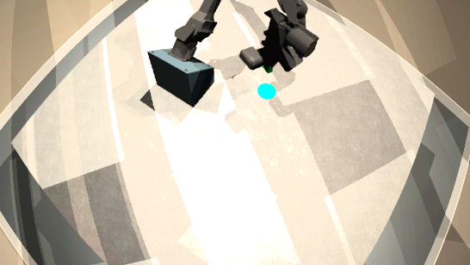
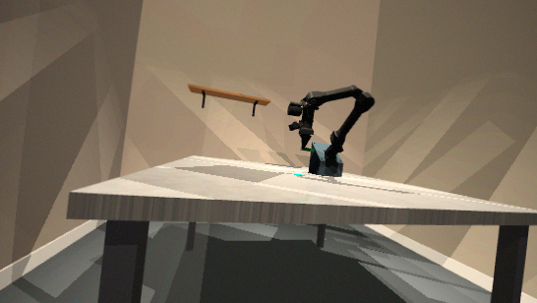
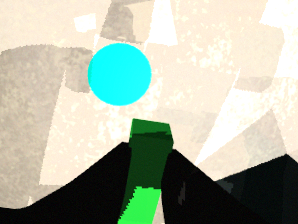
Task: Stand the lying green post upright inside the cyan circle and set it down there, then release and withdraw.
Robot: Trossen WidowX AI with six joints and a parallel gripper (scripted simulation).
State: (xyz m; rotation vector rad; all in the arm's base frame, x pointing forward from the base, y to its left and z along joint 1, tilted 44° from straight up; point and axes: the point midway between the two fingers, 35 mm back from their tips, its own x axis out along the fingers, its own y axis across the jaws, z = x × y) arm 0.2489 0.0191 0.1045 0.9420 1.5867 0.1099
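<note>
Right now the cyan circle is 10 mm ahead of my gripper tip, 10 mm to the left of it and 130 mm below it. Also, from my gripper tip: green post: 20 mm behind, 10 mm to the left.
</note>
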